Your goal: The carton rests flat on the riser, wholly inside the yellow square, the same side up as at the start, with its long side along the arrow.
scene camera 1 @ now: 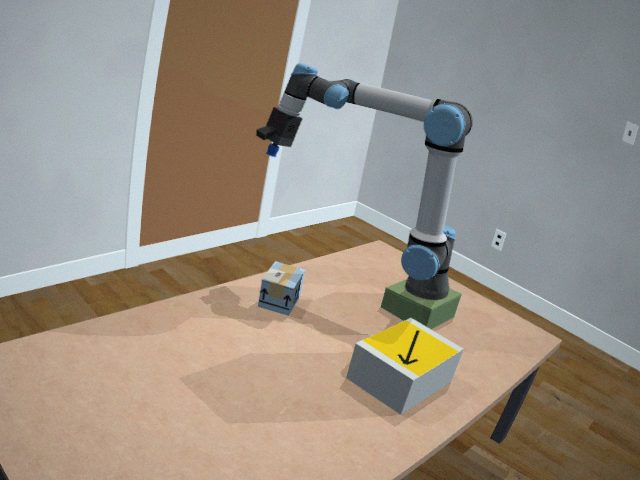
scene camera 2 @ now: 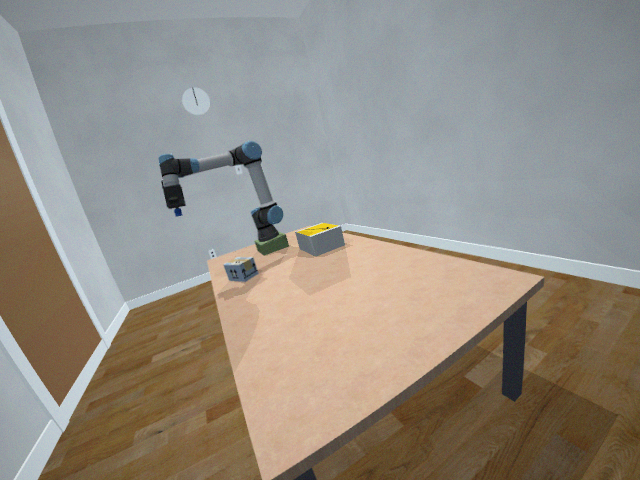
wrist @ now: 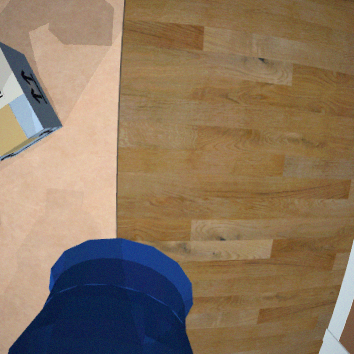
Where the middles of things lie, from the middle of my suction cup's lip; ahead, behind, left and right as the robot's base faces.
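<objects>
Grey riser point(scene camera 2: 321, 238): 71 cm to the left of my suction cup, 37 cm below it, 3 cm ahead of it. Carton point(scene camera 1: 281, 286): my suction cup 38 cm above it, 21 cm to the right of it, 5 cm short of it.
</objects>
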